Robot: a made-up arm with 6 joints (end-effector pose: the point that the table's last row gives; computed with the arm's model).
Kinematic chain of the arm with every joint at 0, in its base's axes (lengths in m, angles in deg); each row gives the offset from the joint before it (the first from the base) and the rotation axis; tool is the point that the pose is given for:
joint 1: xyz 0 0 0.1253 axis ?
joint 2: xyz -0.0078 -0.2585 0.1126 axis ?
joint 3: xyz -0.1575 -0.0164 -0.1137 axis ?
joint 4: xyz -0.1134 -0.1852 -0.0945 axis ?
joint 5: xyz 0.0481 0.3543 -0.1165 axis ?
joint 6: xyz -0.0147 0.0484 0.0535 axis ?
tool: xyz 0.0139 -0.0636 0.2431
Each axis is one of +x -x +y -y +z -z.
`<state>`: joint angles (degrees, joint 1 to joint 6).
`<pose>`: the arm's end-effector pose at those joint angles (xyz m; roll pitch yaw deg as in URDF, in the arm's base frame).
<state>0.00 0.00 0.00 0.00 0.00 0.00</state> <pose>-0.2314 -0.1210 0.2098 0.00 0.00 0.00</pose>
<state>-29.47 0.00 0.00 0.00 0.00 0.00</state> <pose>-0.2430 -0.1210 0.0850 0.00 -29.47 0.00</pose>
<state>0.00 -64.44 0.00 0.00 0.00 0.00</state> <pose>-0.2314 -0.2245 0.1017 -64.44 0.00 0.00</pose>
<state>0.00 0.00 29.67 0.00 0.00 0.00</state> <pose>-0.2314 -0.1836 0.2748 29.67 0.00 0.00</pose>
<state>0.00 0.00 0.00 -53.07 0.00 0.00</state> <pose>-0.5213 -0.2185 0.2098 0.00 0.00 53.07</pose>
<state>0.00 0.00 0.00 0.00 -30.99 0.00</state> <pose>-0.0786 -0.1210 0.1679 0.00 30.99 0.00</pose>
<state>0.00 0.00 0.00 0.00 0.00 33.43</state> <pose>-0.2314 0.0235 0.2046 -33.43 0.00 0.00</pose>
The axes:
joint 1: +y
joint 2: +x
joint 3: +x
joint 4: -z
joint 5: -y
joint 6: -x

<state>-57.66 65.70 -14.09 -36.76 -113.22 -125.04</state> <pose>-0.1945 -0.0642 -0.3260 111.81 42.15 50.71</pose>
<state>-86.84 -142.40 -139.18 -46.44 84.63 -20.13</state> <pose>-0.0528 -0.1632 -0.4845 -116.36 -4.54 -105.26</pose>
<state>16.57 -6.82 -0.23 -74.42 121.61 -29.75</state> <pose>-0.5998 -0.5959 -0.0058 173.93 -65.46 -72.66</pose>
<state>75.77 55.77 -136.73 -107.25 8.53 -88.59</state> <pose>0.0705 -0.4155 0.6011 176.87 -3.48 162.82</pose>
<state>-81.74 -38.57 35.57 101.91 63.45 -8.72</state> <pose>0.0564 -0.3923 0.1781 84.81 -2.31 -157.03</pose>
